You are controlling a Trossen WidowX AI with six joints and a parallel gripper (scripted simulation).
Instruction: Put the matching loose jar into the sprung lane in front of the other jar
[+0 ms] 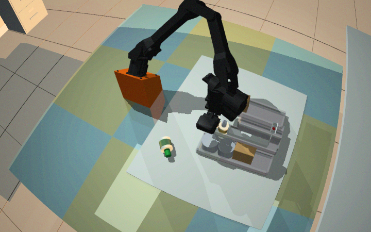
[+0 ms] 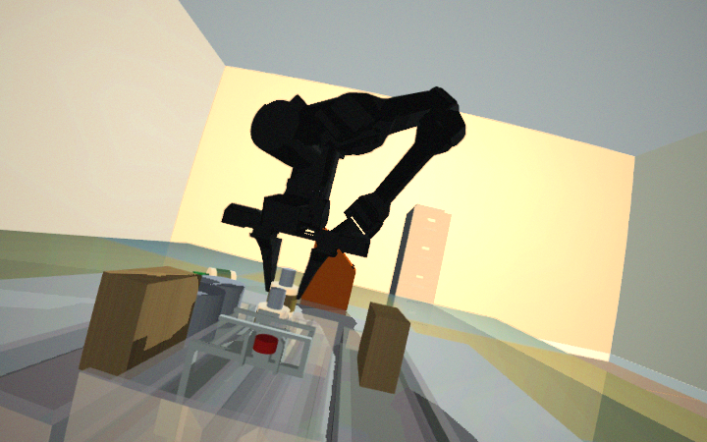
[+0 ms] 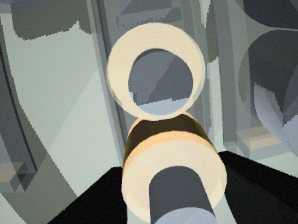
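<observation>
Now: the sprung lane 150 mm ahead of my gripper tip, 30 mm below it and 10 mm to the left of it. The rest, counted from my gripper tip: red marker (220 mm ahead, 20 mm to the left, 20 mm above).
</observation>
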